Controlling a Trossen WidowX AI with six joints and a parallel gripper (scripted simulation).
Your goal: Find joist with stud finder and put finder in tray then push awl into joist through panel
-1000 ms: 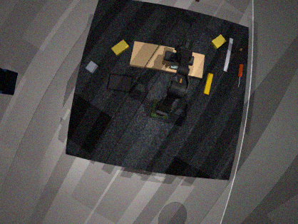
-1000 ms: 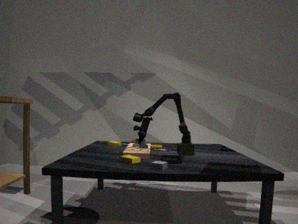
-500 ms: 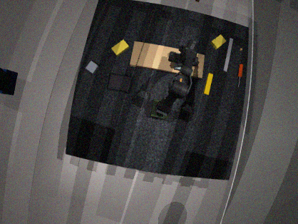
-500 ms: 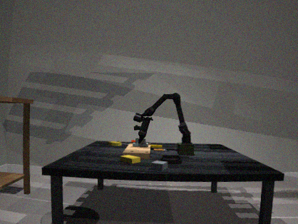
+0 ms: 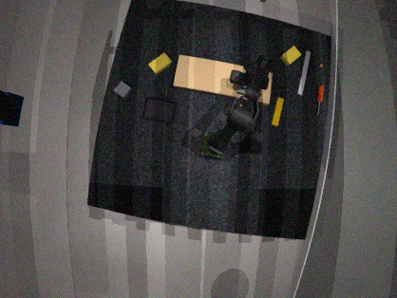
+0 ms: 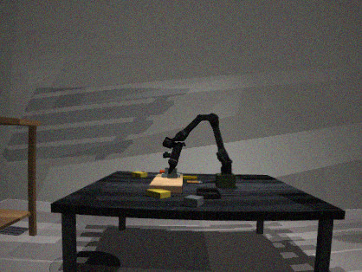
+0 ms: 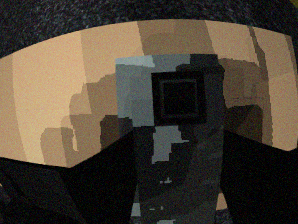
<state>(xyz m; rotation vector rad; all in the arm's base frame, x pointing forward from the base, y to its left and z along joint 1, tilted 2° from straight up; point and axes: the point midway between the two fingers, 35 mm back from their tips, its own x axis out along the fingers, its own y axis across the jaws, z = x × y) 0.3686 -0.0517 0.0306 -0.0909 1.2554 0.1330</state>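
Now: the dark tray 28 cm behind my gripper tip, 38 cm to the left of it and 5 cm below it. Also, from my gripper tip: yellow bar 8 cm behind, 23 cm to the right, 6 cm below; then dark grey stud finder 1 cm ahead, 2 cm above; then awl 19 cm behind, 3 cm to the right, 6 cm below.
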